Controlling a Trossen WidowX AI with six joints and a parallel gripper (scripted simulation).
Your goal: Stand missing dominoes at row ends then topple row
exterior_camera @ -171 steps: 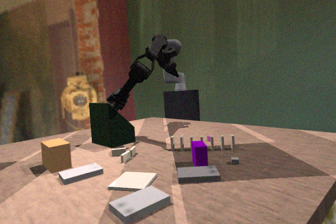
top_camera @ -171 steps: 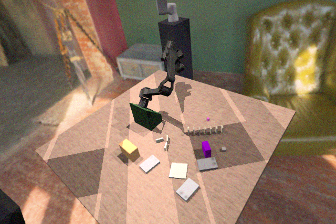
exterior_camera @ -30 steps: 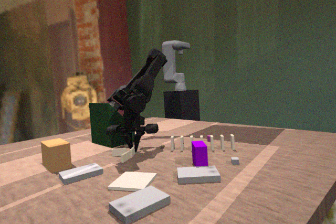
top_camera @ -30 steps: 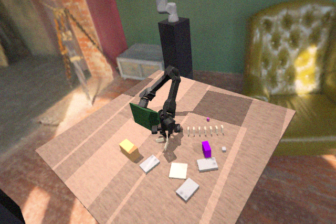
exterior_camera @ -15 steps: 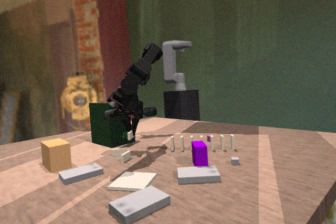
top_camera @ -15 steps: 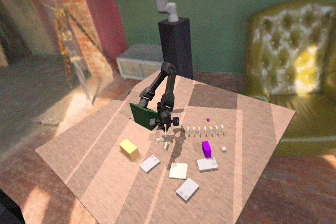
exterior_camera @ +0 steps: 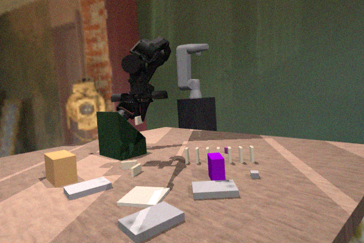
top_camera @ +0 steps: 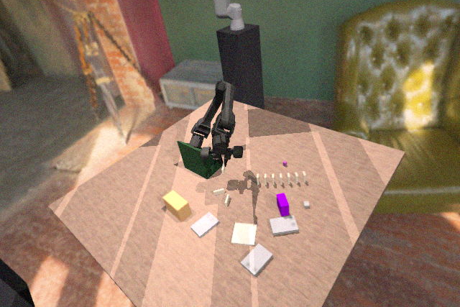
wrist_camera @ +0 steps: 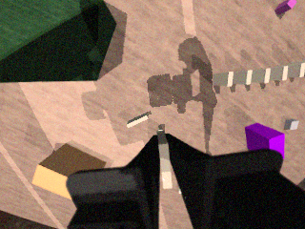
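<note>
The tiny purple cube lies 31 cm to the left of my gripper tip, 15 cm below it and 11 cm ahead of it. The rest, counted from my gripper tip: purple block: 27 cm ahead, 12 cm below, 7 cm to the left; white slab: 23 cm ahead, 15 cm below, 13 cm to the right; tan box: 24 cm to the right, 12 cm below, 9 cm behind.
</note>
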